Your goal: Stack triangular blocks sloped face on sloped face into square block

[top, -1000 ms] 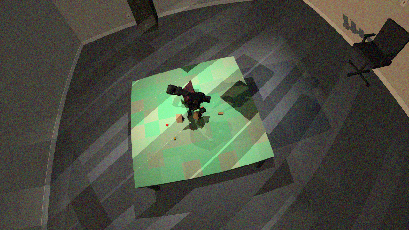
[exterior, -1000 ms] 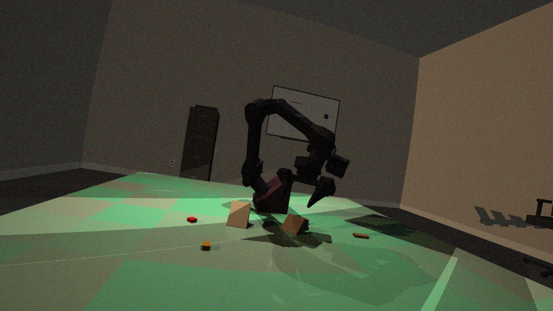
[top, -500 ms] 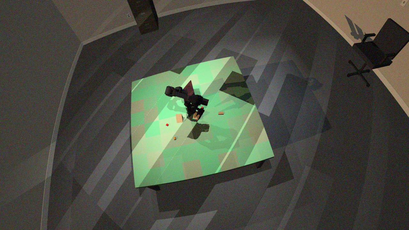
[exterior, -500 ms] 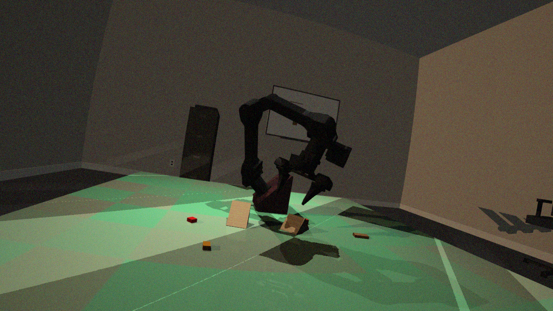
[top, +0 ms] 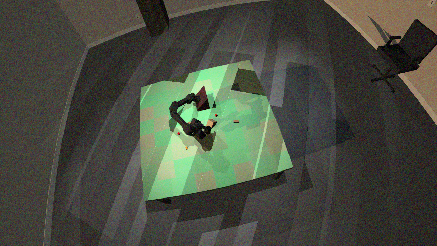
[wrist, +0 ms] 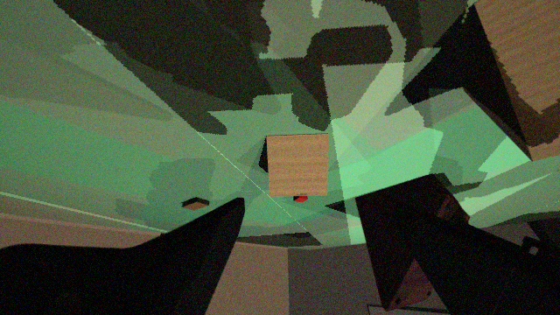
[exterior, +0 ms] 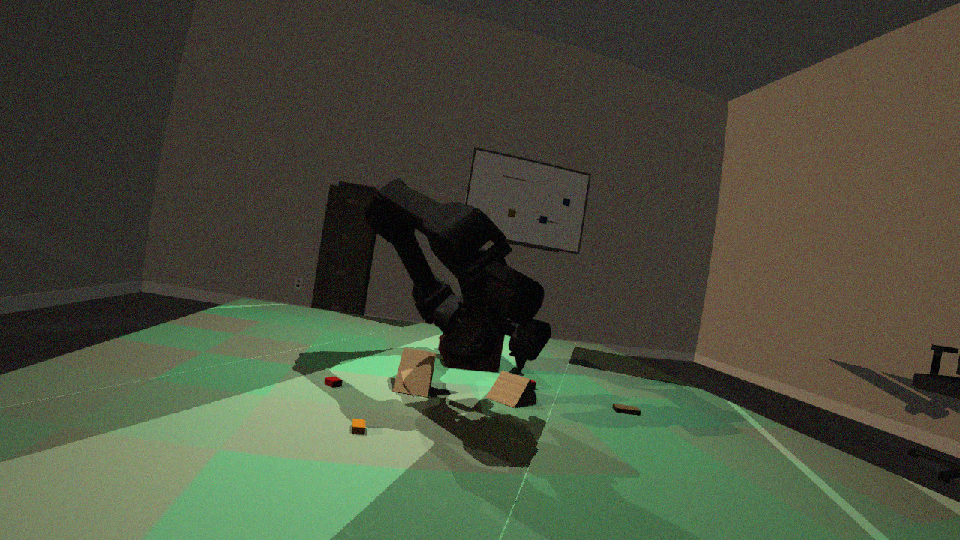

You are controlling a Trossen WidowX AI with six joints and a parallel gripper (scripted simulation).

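The small red cube lies 120 mm to the left of my gripper tip, 90 mm behind it and 70 mm below it. Round my gripper tip: flat brown tile: 270 mm to the left, 70 mm below, 30 mm ahead; orange cube: 220 mm to the right, 110 mm ahead, 70 mm below.
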